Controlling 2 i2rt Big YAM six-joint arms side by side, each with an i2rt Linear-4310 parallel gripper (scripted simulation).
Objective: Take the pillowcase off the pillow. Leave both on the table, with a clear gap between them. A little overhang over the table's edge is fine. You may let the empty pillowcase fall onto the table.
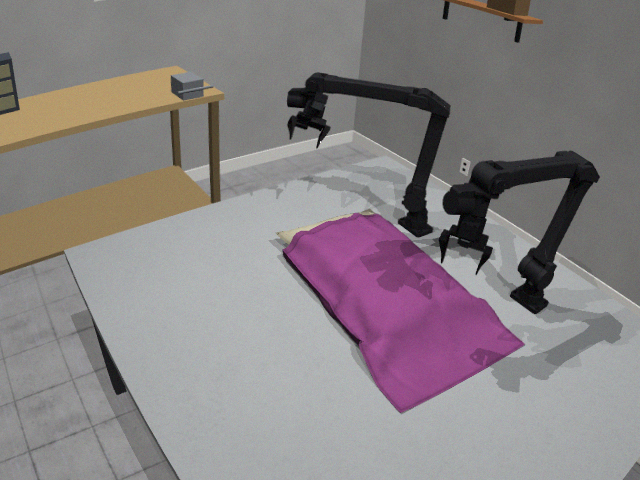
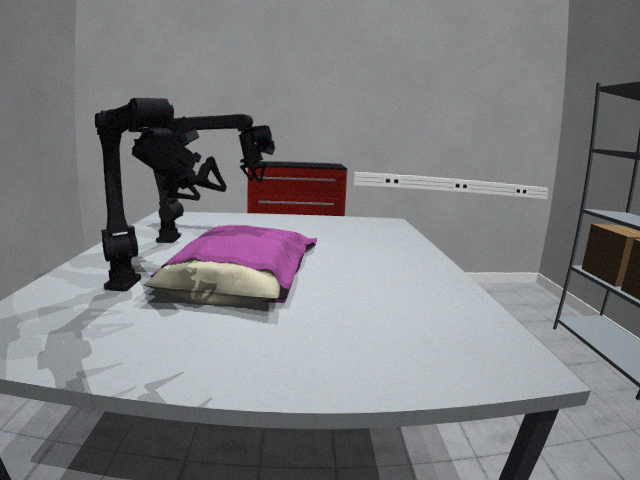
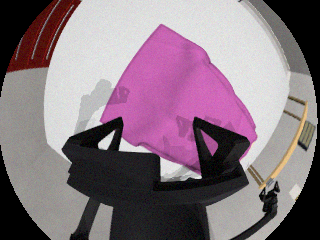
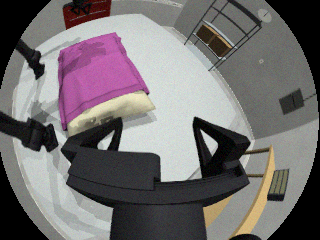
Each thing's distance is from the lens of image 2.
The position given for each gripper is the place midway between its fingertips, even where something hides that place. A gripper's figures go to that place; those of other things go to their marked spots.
right gripper (image 2: 212, 193): 0.85 m
magenta pillowcase (image 2: 281, 251): 1.22 m
cream pillow (image 2: 209, 282): 1.06 m
The marked spots on the cream pillow and the magenta pillowcase are 0.28 m apart.
